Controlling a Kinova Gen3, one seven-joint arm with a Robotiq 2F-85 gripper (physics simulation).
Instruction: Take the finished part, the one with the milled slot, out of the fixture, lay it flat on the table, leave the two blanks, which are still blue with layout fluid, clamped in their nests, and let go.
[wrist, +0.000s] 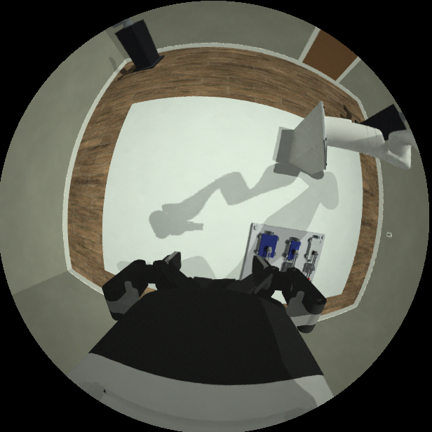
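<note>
The fixture plate lies on the white table at the lower right. Its left and middle nests hold blue blanks, a larger blank and a smaller blank, with clamps over them. The right nest holds a pale, uncoloured part; its slot is too small to make out. Red clamp tips show partly near the plate's lower right, and my right finger hides the plate's lower part. My gripper is open and empty, well above the table, with the fixture to the right of its fingers.
A grey tilted panel stands at the upper right, with a white arm-like body behind it. A dark post stands beyond the table at the upper left, another dark block at the far right. Arm shadows cross the table.
</note>
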